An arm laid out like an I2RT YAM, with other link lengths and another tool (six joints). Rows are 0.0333 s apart.
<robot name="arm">
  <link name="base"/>
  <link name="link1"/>
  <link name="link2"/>
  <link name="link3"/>
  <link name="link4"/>
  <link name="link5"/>
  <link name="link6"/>
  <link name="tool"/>
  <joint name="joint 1" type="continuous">
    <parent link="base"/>
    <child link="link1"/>
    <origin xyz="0 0 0.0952"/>
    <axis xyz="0 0 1"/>
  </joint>
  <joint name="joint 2" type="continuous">
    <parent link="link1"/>
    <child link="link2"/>
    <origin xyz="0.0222 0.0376 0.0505"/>
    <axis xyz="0 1 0"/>
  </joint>
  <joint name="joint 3" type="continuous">
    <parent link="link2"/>
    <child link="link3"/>
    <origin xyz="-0.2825 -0.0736 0"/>
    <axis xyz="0 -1 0"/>
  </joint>
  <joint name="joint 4" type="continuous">
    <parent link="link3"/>
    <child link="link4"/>
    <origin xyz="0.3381 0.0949 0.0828"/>
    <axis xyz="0 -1 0"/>
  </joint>
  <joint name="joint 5" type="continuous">
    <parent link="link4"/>
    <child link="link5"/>
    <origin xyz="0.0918 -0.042 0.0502"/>
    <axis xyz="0 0 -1"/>
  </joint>
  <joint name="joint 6" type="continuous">
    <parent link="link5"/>
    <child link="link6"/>
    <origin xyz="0.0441 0 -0.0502"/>
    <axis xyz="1 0 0"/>
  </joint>
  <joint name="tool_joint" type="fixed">
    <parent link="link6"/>
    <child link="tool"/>
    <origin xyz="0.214 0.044 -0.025" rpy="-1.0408 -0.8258 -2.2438"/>
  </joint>
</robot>
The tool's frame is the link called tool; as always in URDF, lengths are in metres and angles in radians. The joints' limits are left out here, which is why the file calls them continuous.
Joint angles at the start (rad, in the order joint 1, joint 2, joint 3, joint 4, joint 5, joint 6):
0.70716, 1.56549, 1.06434, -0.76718, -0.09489, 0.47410
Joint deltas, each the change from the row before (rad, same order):
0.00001, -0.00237, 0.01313, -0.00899, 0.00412, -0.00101
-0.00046, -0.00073, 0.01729, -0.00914, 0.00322, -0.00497
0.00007, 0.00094, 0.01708, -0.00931, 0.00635, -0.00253
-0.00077, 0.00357, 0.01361, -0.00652, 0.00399, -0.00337
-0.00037, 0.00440, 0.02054, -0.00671, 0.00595, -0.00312
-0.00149, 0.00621, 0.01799, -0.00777, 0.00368, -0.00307
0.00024, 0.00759, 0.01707, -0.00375, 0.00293, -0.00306
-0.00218, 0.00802, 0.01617, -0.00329, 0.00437, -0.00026
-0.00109, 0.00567, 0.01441, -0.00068, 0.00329, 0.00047
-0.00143, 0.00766, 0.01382, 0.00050, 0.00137, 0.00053
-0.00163, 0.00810, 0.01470, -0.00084, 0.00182, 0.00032
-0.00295, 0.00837, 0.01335, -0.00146, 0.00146, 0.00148
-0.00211, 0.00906, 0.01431, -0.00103, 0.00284, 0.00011
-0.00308, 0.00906, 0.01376, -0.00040, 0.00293, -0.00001
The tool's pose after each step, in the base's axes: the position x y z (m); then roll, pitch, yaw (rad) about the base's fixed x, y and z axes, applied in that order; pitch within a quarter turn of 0, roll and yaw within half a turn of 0. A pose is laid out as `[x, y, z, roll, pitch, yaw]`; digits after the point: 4 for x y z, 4 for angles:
[0.2910, 0.3679, 0.0150, -2.7856, -0.4744, -0.5345]
[0.2948, 0.3698, 0.0217, -2.7774, -0.4817, -0.5351]
[0.2986, 0.3710, 0.0274, -2.7723, -0.4905, -0.5370]
[0.3017, 0.3718, 0.0309, -2.7700, -0.4963, -0.5369]
[0.3069, 0.3741, 0.0370, -2.7620, -0.5057, -0.5401]
[0.3110, 0.3753, 0.0412, -2.7591, -0.5113, -0.5414]
[0.3148, 0.3777, 0.0449, -2.7540, -0.5168, -0.5418]
[0.3197, 0.3790, 0.0479, -2.7502, -0.5223, -0.5471]
[0.3243, 0.3811, 0.0516, -2.7425, -0.5276, -0.5536]
[0.3286, 0.3834, 0.0544, -2.7355, -0.5307, -0.5596]
[0.3330, 0.3854, 0.0572, -2.7298, -0.5339, -0.5651]
[0.3373, 0.3866, 0.0592, -2.7262, -0.5357, -0.5717]
[0.3419, 0.3880, 0.0612, -2.7224, -0.5395, -0.5769]
[0.3468, 0.3891, 0.0630, -2.7186, -0.5433, -0.5831]

